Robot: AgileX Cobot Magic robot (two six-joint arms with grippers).
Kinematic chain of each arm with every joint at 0, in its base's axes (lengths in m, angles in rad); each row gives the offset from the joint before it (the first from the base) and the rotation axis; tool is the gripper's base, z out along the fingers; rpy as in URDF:
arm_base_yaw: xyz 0 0 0.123 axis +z
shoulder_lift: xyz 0 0 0 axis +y
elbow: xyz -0.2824 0 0.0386 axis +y
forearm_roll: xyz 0.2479 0 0.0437 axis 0.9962 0 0.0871
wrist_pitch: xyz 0 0 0 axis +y
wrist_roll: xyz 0.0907 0 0.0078 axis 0.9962 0 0.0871
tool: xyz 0 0 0 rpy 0 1.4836 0
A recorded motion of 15 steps. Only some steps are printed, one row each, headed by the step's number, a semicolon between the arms.
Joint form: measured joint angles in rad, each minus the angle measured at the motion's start. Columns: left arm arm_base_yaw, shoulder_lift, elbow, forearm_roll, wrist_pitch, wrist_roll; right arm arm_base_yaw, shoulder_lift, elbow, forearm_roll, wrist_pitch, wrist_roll.
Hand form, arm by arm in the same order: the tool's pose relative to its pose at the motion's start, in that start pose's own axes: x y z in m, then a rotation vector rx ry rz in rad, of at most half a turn. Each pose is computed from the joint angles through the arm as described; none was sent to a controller.
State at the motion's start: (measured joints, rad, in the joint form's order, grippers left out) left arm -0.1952 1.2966 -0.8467 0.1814 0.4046 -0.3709; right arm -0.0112 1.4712 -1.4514 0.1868 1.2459 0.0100
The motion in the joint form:
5: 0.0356 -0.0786 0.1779 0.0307 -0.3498 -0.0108; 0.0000 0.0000 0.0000 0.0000 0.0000 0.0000
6: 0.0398 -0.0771 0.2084 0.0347 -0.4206 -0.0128; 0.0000 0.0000 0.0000 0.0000 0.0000 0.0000
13: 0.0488 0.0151 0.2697 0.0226 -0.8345 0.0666; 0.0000 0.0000 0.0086 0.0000 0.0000 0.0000
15: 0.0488 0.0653 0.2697 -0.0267 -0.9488 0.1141; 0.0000 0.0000 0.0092 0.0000 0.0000 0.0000
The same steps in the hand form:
5: 0.0175 0.0076 -0.0050 0.0755 -0.2347 0.0024; 0.0000 0.0000 0.0000 0.0000 0.0000 0.0000
6: 0.0214 0.0079 -0.0028 0.0929 -0.2695 0.0032; 0.0000 0.0000 0.0000 0.0000 0.0000 0.0000
13: 0.0176 0.0015 0.0139 0.1930 -0.5119 0.0635; 0.0013 -0.0005 0.0021 0.0006 0.0084 0.0015
15: 0.0141 0.0010 0.0223 0.1990 -0.5781 0.0578; 0.0014 -0.0005 0.0022 0.0006 0.0090 0.0016

